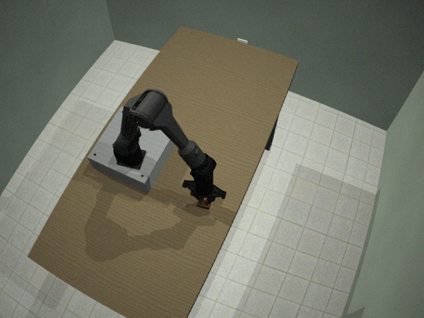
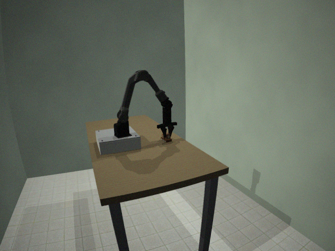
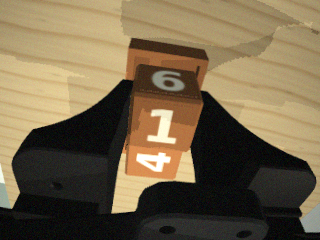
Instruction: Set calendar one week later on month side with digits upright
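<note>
Now: hand 20 mm to the right of the brown tray and 30 mm above it. Also, from my hand: cube (40 mm to the left, 10 mm below).
</note>
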